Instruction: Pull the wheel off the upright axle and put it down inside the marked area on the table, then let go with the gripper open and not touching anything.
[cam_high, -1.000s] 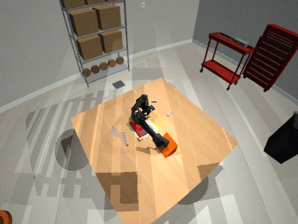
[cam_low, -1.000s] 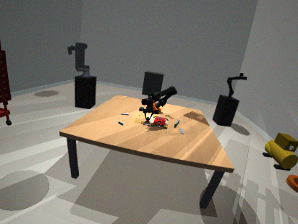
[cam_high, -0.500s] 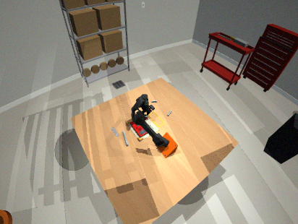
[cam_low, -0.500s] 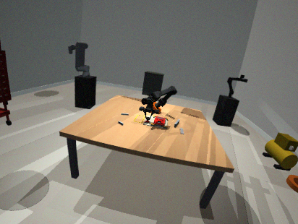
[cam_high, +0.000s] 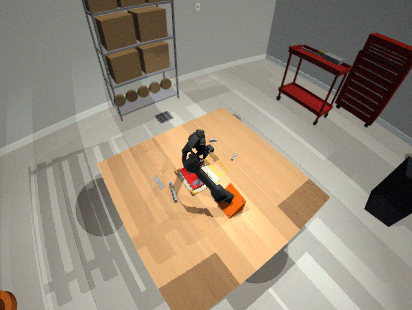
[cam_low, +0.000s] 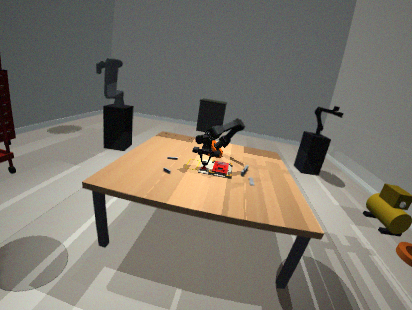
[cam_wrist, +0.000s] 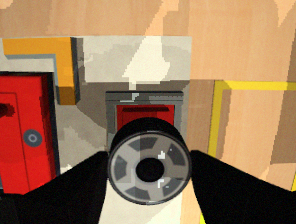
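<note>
My gripper tip is now 10 cm to the right of the grey fixture plate, 5 cm past it and 4 cm above it.
</note>
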